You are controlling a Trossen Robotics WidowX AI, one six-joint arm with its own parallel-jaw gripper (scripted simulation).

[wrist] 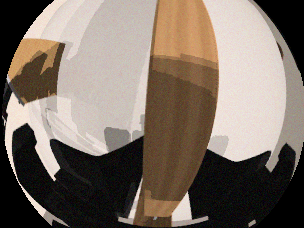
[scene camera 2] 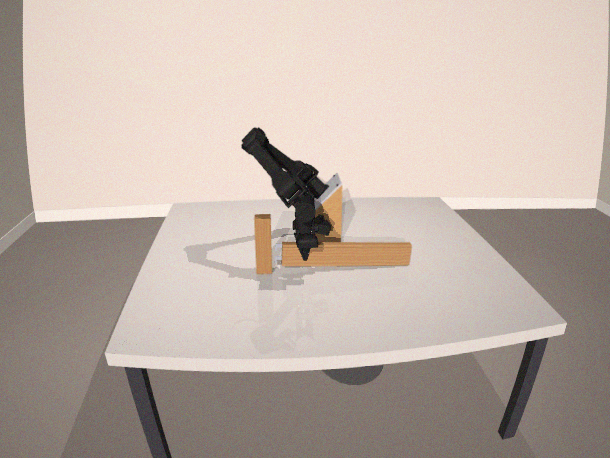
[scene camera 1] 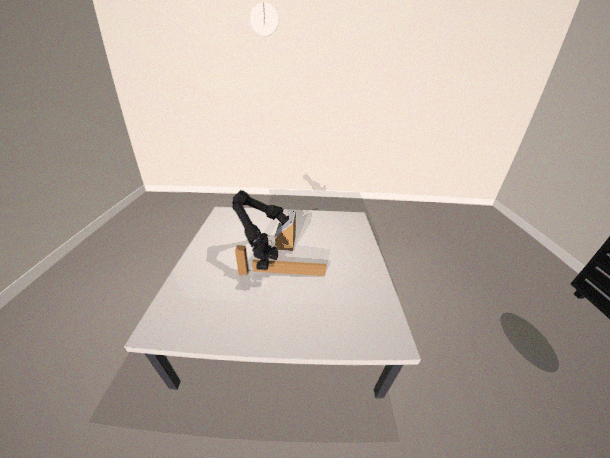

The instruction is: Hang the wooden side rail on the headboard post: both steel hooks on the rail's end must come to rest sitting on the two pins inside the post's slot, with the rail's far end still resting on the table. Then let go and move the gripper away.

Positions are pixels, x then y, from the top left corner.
Labels:
wooden side rail: wrist; scene camera 2 332, 254; scene camera 1
same spot on wooden side rail: [wrist: 183, 74] = [scene camera 1: 273, 261]

